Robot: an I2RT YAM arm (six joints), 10 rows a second.
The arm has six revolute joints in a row. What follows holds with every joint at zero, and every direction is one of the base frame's.
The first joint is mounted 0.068 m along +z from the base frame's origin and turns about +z.
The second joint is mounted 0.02 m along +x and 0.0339 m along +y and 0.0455 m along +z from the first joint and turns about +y.
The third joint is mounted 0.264 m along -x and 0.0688 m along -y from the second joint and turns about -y.
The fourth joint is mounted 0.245 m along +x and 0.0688 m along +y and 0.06 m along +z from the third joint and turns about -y.
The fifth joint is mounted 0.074 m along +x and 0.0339 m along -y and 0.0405 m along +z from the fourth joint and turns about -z.
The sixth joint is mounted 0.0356 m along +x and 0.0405 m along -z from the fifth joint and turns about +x.
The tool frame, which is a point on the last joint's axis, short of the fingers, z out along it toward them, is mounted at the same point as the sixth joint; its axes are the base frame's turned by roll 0, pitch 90 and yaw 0 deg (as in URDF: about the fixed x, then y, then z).
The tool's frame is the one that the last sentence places.
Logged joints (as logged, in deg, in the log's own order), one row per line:
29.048, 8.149, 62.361, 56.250, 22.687, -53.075
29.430, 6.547, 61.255, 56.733, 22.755, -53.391
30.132, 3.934, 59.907, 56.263, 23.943, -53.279
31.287, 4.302, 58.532, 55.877, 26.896, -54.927
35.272, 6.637, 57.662, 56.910, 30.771, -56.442
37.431, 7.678, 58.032, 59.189, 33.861, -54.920
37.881, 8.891, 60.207, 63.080, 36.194, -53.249
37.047, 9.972, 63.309, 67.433, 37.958, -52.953
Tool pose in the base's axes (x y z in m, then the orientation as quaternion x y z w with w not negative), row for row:
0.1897, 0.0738, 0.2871, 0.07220, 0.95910, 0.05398, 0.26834
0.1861, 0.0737, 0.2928, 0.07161, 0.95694, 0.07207, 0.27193
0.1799, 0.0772, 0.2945, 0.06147, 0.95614, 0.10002, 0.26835
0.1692, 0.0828, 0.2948, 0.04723, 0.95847, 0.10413, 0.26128
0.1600, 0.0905, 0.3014, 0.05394, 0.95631, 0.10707, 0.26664
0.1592, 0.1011, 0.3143, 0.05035, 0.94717, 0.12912, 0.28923
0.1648, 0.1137, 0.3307, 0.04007, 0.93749, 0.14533, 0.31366
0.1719, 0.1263, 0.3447, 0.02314, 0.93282, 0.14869, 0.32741
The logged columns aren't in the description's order. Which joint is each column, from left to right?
Columns, left to right: joint 6, joint 5, joint 2, joint 3, joint 1, joint 4.
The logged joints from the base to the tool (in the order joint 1, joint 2, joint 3, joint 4, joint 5, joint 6), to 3 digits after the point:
22.687, 62.361, 56.250, -53.075, 8.149, 29.048
22.755, 61.255, 56.733, -53.391, 6.547, 29.430
23.943, 59.907, 56.263, -53.279, 3.934, 30.132
26.896, 58.532, 55.877, -54.927, 4.302, 31.287
30.771, 57.662, 56.910, -56.442, 6.637, 35.272
33.861, 58.032, 59.189, -54.920, 7.678, 37.431
36.194, 60.207, 63.080, -53.249, 8.891, 37.881
37.958, 63.309, 67.433, -52.953, 9.972, 37.047

